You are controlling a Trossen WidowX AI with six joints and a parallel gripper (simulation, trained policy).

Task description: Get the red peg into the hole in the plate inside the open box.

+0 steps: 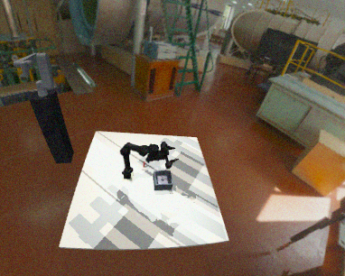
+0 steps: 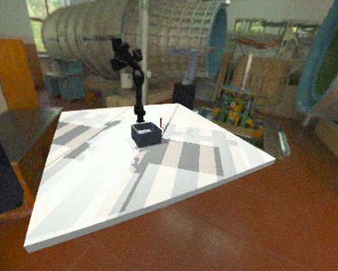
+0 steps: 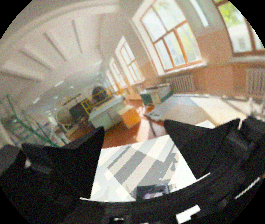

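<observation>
My gripper tip is now 460 mm above the red peg, 300 mm to the right of it and 170 mm past it. Also, from my gripper tip: pale plate 460 mm below, 80 mm to the left, 30 mm behind; dark box 480 mm below, 80 mm to the left, 30 mm behind.
</observation>
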